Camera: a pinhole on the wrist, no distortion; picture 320 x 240 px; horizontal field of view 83.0 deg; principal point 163.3 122.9 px. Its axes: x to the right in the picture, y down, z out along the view. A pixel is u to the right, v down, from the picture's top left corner.
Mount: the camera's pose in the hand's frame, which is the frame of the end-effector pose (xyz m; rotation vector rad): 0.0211 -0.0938 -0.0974 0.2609 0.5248 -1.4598
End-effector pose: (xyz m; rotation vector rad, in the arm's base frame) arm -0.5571 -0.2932 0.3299 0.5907 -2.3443 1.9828
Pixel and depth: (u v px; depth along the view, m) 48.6 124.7 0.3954
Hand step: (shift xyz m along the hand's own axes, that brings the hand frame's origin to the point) 0.0895 -0.0628 0.3648
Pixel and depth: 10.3 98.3 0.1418
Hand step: 0.0245 -0.0588 0.0860
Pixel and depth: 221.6 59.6 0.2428
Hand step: -0.0170 -0.2870 0.0857
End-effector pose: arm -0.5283 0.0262 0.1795 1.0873 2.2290 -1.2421
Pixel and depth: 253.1 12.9 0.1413
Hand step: -0.0363 -0.2317 0.0024
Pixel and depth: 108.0 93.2 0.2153
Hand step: 0.0233 -0.1427 0.1252
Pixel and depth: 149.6 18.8 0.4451
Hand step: -0.1519 -0.3043 0.3392
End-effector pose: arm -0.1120 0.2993 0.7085 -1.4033 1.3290 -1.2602
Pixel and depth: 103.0 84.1 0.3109
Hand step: 0.0086 -0.1587 0.2305
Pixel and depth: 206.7 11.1 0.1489
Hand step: -0.0418 -0.2059 0.0266
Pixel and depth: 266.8 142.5 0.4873
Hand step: 0.1675 -0.5634 0.1784
